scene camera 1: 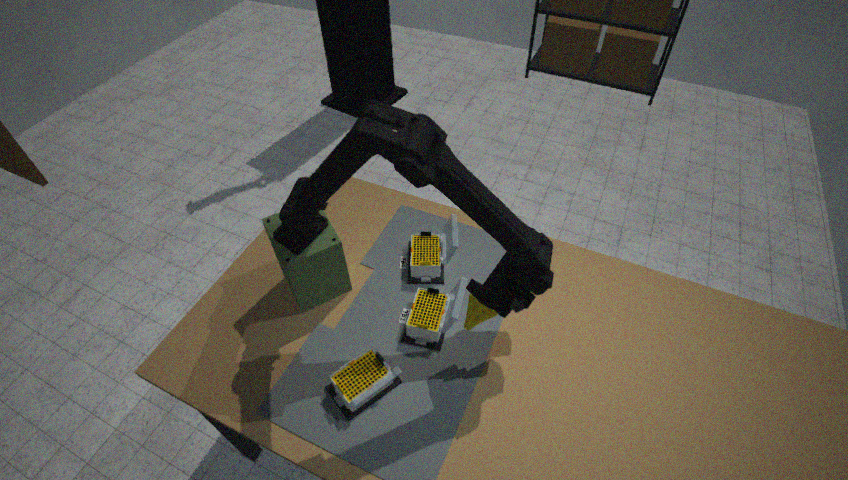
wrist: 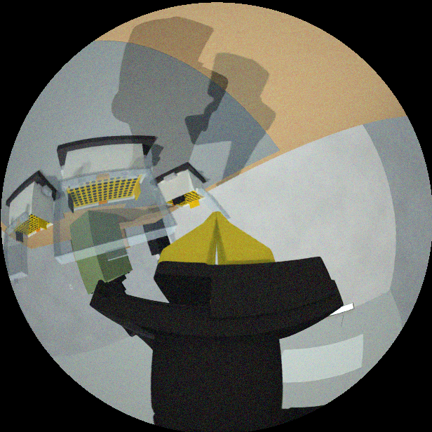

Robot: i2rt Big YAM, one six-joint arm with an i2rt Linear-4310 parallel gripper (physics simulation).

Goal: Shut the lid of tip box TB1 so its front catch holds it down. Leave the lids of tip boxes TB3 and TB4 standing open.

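Frame: origin at the arm's base, x up, y back, z right, level; millimetres.
Seen in the pictures: gripper, fingertip midpoint: (scene camera 1: 466, 328); arm's base, link origin: (scene camera 1: 301, 230).
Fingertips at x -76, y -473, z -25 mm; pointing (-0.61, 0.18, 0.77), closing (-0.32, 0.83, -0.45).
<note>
Offsets run from my fingertips to a thing's middle. "spot": to the spot under its first point. Level surfaces: height alone.
Tip box TB1, whose small label seems to read so, is the middle box {dz -42, dx -81, dy +135 mm} (scene camera 1: 427, 315) (wrist: 105, 156), with a yellow tip rack. Its clear lid {spot: dz -62, dx -4, dy +52 mm} (scene camera 1: 460, 300) (wrist: 112, 249) stands open on its right side in the scene view. The back box {dz -207, dx -81, dy +253 mm} (scene camera 1: 425, 256) (wrist: 31, 202) has its lid {spot: dz -249, dx -3, dy +184 mm} (scene camera 1: 454, 230) (wrist: 19, 260) upright. The front box {dz +196, dx -81, dy +165 mm} (scene camera 1: 363, 380) (wrist: 182, 185) also has a clear lid (wrist: 216, 204) standing open; which of these two is TB3 or TB4 I cannot tell. My gripper (scene camera 1: 469, 326) (wrist: 216, 217) is shut and empty, beside TB1's open lid, on its outer side.
A green block (scene camera 1: 321, 273) (wrist: 90, 250) stands on the wooden table {dx -149 mm} (scene camera 1: 654, 368) left of the boxes, under the arm's base. A grey mat {dx -146 mm} (scene camera 1: 333, 428) lies under the boxes. My arm passes over the table's back edge. A shelf rack (scene camera 1: 589, 83) stands far behind.
</note>
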